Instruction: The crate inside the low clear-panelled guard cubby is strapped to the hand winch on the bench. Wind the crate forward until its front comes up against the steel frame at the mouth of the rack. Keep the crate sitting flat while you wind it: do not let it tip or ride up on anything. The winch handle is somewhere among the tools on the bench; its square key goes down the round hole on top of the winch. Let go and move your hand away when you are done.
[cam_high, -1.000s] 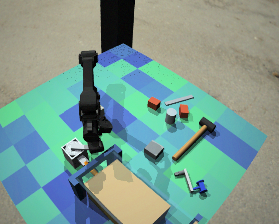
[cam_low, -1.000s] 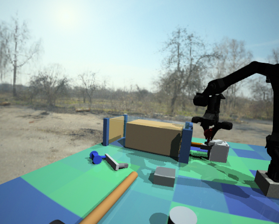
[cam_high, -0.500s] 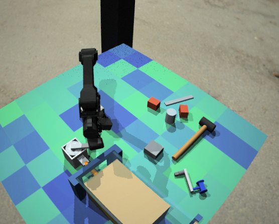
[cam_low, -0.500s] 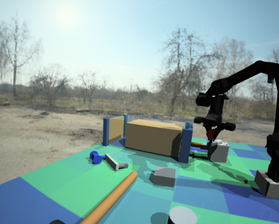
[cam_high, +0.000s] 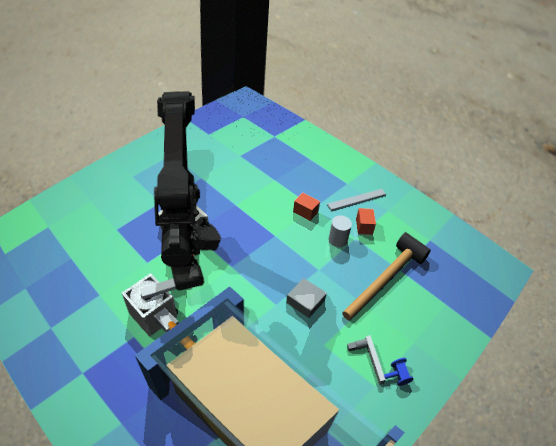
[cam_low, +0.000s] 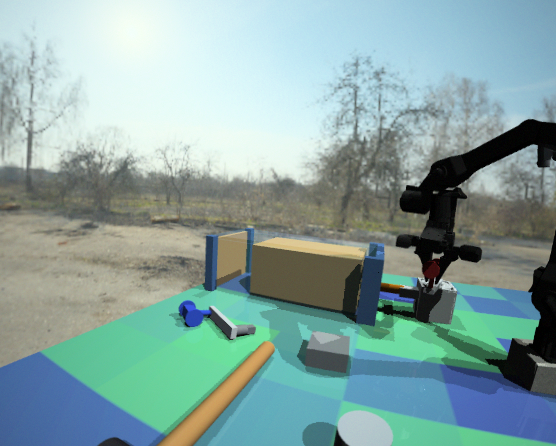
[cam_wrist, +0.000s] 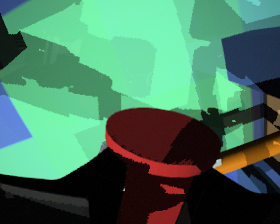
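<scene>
Now: gripper tip 20 mm past the red-knobbed crank, 30 mm to the left of it and 10 mm above it. Also, from my gripper tip: grey winch 60 mm behind, 100 mm to the right, 80 mm below; red knob 20 mm above; blue frame 120 mm ahead, 110 mm to the right, 10 mm below.
</scene>
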